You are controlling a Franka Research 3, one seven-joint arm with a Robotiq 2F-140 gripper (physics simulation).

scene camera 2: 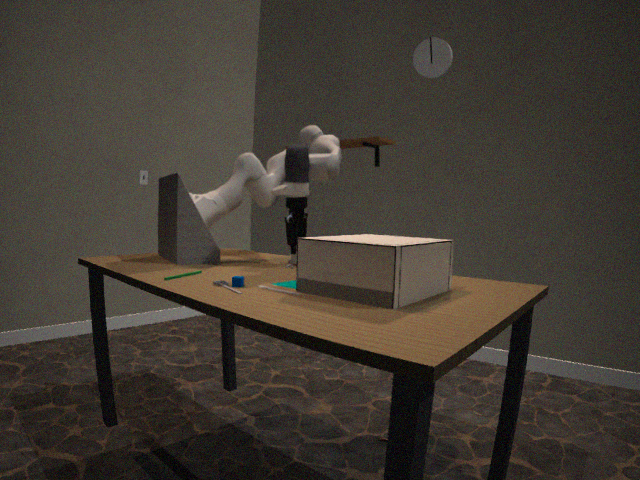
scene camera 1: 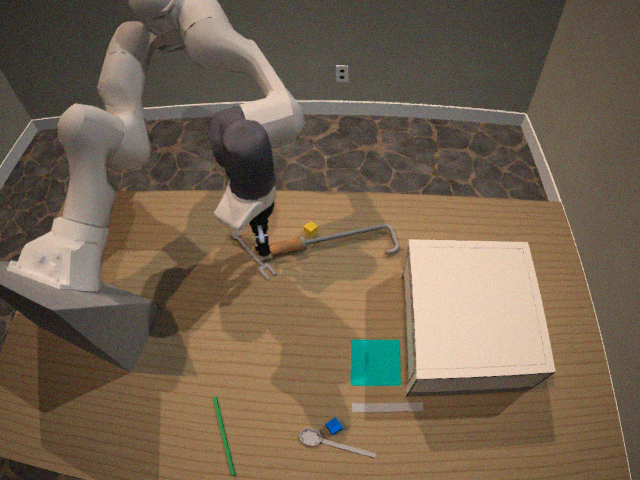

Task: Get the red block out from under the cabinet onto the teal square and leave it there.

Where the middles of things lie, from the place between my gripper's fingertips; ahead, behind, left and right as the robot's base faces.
Labels:
The teal square [scene camera 1: 373, 362] is 28 cm ahead of my hand, 26 cm to the right of it and 1 cm below it.

